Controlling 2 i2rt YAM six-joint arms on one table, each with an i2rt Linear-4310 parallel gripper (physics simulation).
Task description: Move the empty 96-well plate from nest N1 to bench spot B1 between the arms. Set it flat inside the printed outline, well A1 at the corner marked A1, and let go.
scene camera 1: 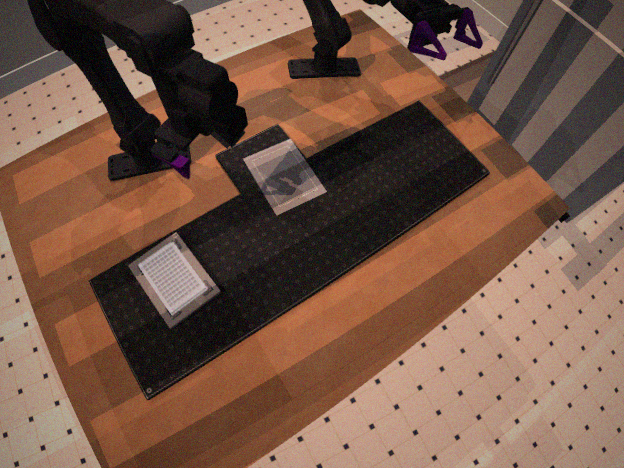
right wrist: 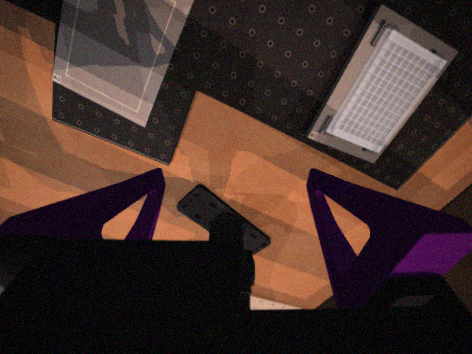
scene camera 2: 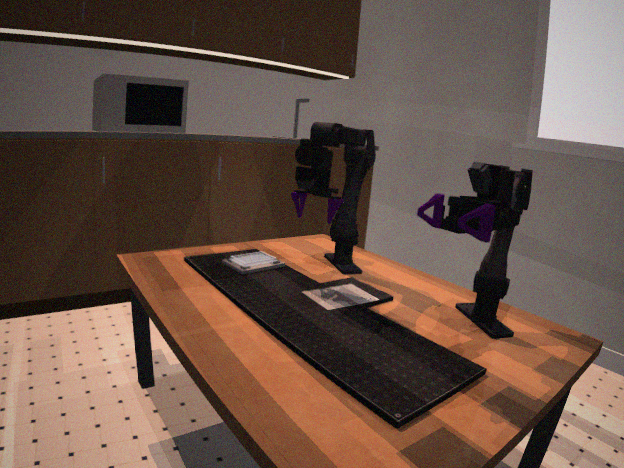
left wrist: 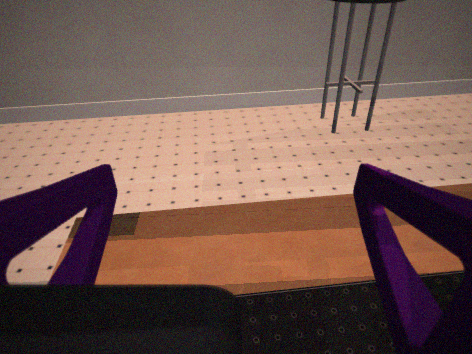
Observation:
My left gripper is open, holding nothing. My right gripper is open and holds nothing. Also in view: a well plate.
My left gripper shows as well in scene camera 2 and in the left wrist view. My right gripper shows as well in the right wrist view and in scene camera 2.

